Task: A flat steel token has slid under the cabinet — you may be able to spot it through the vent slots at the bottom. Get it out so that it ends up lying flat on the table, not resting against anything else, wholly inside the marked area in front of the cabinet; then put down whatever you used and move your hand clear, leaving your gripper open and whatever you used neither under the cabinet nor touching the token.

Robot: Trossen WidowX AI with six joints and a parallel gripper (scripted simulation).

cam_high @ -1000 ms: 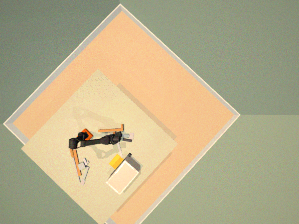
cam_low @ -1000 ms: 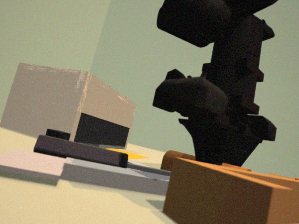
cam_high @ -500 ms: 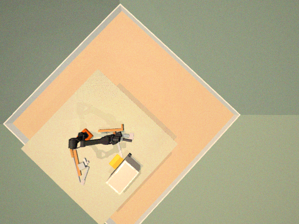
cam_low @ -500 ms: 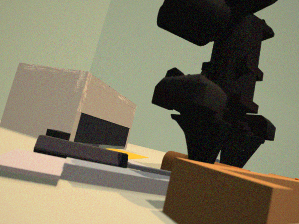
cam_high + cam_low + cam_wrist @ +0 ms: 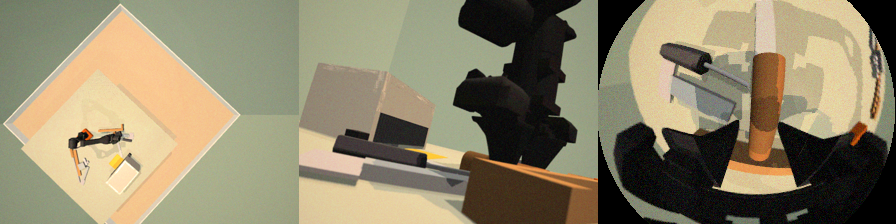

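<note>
The dark screwdriver is 100 mm ahead of my gripper tip and 40 mm to the left of it. Round my gripper tip: token: 330 mm ahead, 160 mm to the right; then orange stick: 20 mm behind, 550 mm to the right.
</note>
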